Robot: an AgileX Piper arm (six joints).
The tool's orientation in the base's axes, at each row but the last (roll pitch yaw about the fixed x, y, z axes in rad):
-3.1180, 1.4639, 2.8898
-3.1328, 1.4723, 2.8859
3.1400, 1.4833, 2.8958
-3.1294, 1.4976, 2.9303
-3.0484, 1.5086, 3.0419
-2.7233, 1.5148, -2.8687
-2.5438, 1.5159, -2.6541
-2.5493, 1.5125, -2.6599
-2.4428, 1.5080, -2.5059
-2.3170, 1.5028, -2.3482
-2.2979, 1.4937, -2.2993
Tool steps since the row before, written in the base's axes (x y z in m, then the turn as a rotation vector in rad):
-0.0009, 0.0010, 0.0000, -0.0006, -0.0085, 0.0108
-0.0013, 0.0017, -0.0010, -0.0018, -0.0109, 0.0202
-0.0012, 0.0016, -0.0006, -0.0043, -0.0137, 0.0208
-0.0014, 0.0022, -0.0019, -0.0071, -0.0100, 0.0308
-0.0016, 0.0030, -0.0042, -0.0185, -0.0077, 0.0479
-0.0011, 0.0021, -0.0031, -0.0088, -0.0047, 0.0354
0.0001, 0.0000, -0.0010, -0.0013, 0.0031, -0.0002
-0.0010, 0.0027, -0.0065, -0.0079, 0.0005, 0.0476
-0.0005, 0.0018, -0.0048, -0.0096, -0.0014, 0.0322
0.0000, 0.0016, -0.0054, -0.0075, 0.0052, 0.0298
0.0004, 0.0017, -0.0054, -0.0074, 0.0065, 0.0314
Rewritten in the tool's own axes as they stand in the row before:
0.0001, 0.0007, -0.0011, -0.0109, -0.0084, 0.0006
0.0012, 0.0013, -0.0016, -0.0202, -0.0110, -0.0009
0.0007, 0.0013, -0.0015, -0.0206, -0.0143, -0.0027
0.0020, 0.0018, -0.0017, -0.0304, -0.0114, -0.0069
0.0043, 0.0027, -0.0019, -0.0467, -0.0114, -0.0196
0.0031, 0.0020, -0.0012, -0.0348, -0.0067, -0.0098
0.0010, 0.0000, 0.0001, 0.0002, 0.0029, -0.0016
0.0065, 0.0028, -0.0010, -0.0471, -0.0019, -0.0102
0.0047, 0.0020, -0.0004, -0.0316, -0.0033, -0.0110
0.0053, 0.0019, 0.0002, -0.0296, 0.0035, -0.0090
0.0053, 0.0020, 0.0007, -0.0313, 0.0047, -0.0090

